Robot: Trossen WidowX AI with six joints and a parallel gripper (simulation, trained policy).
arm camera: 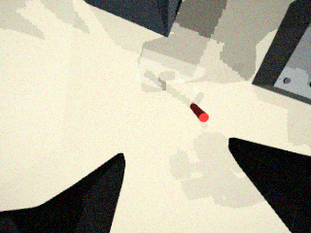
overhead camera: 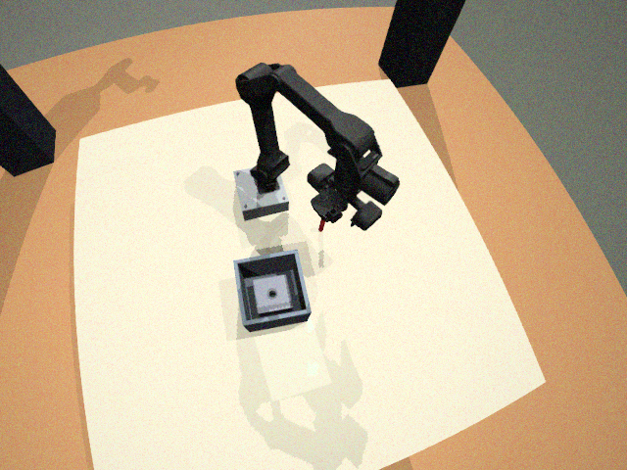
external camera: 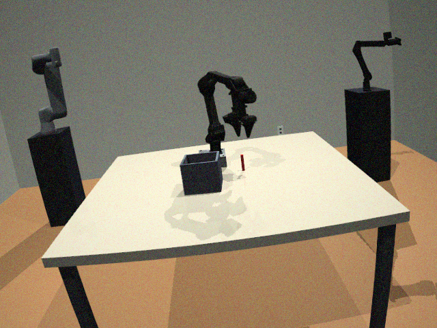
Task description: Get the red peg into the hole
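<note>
Now: gripper tip 14 cm above the red peg, 5 cm past it and 1 cm to the left of it. The rest, counted from my gripper tip: plate: 21 cm to the right, 13 cm below, 10 cm ahead.
</note>
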